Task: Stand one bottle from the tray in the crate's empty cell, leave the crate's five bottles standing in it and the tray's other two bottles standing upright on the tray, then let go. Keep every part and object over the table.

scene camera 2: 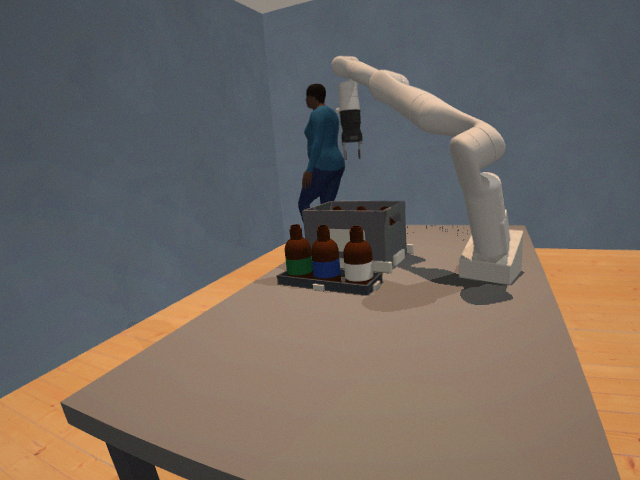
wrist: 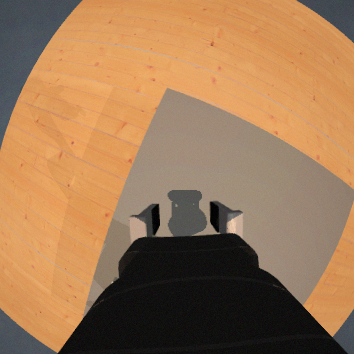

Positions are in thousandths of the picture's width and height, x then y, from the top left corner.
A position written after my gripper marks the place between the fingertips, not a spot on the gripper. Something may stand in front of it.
Labels:
My gripper shows in scene camera 2 (551,332) and in the wrist view (521,603). A blue-label bottle shows in scene camera 2 (509,530).

